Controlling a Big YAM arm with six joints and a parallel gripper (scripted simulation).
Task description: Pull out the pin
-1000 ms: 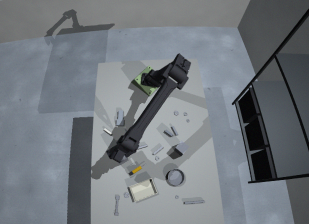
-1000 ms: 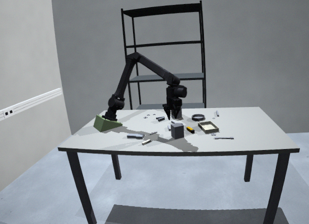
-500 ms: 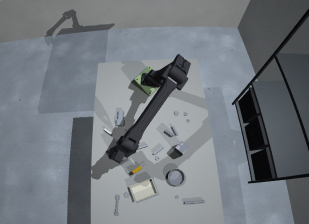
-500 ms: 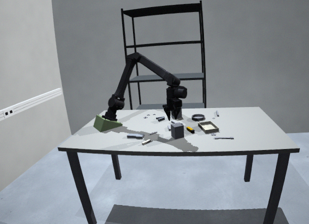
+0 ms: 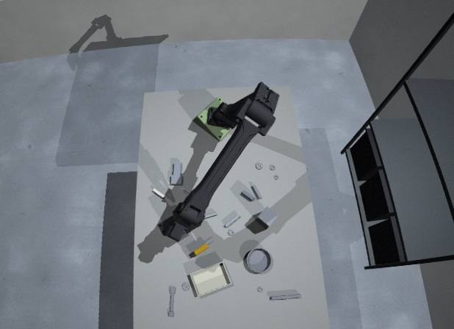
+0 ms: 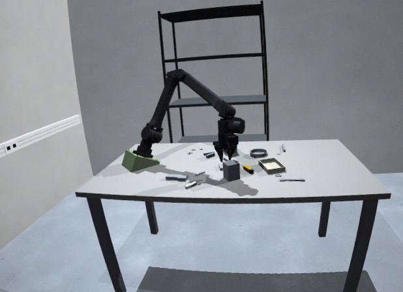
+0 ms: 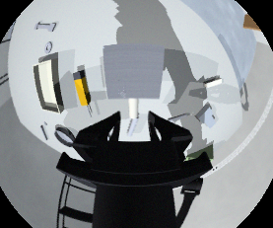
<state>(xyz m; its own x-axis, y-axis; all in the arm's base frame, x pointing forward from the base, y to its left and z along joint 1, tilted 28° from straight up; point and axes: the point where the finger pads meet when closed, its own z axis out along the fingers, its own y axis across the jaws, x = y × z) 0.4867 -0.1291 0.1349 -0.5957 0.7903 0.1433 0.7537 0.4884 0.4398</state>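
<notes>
My hand is 3 cm above the pale pin, 2 cm to the left of it and 2 cm short of it. From my hand the other things lie so: white bar 17 cm to the right, 12 cm behind, 7 cm below; then grey block 4 cm to the right, 3 cm below, 3 cm ahead; then shallow cream tray 22 cm ahead, 11 cm to the left, 7 cm below.
</notes>
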